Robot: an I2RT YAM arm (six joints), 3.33 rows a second.
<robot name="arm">
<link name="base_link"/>
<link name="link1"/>
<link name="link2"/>
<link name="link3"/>
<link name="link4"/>
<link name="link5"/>
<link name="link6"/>
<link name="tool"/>
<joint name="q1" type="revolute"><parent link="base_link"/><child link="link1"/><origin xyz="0.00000 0.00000 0.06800" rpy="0.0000 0.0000 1.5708"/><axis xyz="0 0 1"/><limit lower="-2.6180" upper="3.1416"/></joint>
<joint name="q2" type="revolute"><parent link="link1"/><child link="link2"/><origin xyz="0.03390 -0.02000 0.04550" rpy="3.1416 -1.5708 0.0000"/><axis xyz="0 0 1"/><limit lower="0.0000" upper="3.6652"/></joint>
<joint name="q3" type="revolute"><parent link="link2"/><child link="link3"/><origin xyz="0.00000 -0.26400 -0.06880" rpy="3.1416 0.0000 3.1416"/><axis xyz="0 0 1"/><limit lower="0.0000" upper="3.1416"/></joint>
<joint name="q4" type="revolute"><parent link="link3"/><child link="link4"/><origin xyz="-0.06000 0.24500 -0.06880" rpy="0.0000 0.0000 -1.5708"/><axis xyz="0 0 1"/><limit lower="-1.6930" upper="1.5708"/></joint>
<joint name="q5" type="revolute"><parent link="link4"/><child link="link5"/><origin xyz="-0.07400 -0.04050 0.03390" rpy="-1.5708 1.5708 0.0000"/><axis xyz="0 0 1"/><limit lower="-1.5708" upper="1.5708"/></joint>
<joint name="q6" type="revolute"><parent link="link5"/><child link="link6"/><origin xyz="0.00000 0.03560 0.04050" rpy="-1.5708 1.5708 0.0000"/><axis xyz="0 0 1"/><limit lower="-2.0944" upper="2.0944"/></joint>
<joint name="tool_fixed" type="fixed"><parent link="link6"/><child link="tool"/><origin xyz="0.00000 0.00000 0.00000" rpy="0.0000 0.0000 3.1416"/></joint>
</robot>
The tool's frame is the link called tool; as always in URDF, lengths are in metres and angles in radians.
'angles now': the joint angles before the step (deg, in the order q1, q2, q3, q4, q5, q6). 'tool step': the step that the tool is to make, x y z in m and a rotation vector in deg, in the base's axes. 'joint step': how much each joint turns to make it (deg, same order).
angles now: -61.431, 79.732, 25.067, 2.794, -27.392, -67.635
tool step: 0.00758, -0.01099, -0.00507, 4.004, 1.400, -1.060
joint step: 0.369, 4.869, 3.544, -2.054, 0.287, 1.759
